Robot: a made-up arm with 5 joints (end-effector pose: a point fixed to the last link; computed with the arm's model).
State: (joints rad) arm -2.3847 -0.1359 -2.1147 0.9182 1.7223
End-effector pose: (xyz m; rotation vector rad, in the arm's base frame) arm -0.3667 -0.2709 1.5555 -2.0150 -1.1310 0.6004
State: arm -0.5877 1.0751 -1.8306 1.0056 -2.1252
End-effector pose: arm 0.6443 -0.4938 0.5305 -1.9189 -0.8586 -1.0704
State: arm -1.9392 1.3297 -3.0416 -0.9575 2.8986
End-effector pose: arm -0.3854 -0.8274 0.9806 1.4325 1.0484 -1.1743
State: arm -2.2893 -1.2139 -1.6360 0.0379 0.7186
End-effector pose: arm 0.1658 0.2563 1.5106 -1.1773 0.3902 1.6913
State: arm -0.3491 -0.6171 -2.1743 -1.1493 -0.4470
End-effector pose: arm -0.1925 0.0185 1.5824 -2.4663 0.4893 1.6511
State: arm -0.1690 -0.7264 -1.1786 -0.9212 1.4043
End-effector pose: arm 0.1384 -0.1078 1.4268 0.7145 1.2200 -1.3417
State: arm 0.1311 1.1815 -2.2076 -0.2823 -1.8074
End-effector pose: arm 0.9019 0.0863 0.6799 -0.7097 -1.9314 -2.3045
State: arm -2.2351 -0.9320 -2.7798 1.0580 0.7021
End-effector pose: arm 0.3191 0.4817 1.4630 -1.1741 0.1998 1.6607
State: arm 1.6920 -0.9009 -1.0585 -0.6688 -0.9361
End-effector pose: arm -0.0384 0.0975 1.4110 0.7838 0.2677 -1.6378
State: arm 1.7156 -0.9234 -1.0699 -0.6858 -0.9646
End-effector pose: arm -0.0386 0.0775 1.4166 0.8289 0.3063 -1.6350
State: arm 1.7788 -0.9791 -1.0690 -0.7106 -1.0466
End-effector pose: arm -0.0379 0.0400 1.4186 0.9109 0.3594 -1.6331
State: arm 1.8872 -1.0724 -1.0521 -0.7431 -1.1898
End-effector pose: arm -0.0282 -0.0142 1.4130 1.0204 0.4364 -1.6421
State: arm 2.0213 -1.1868 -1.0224 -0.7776 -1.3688
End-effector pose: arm -0.0027 -0.0699 1.3979 1.1208 0.5322 -1.6733
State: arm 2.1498 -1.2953 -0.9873 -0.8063 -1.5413
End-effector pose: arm 0.0322 -0.1098 1.3769 1.1827 0.6210 -1.7222
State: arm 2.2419 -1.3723 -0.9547 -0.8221 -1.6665
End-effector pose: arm 0.0603 -0.1281 1.3580 1.2078 0.6716 -1.7660
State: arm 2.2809 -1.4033 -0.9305 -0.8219 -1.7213
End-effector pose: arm 0.0692 -0.1294 1.3477 1.2156 0.6710 -1.7817
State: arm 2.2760 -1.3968 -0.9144 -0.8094 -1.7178
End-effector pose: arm 0.0610 -0.1209 1.3455 1.2170 0.6315 -1.7700
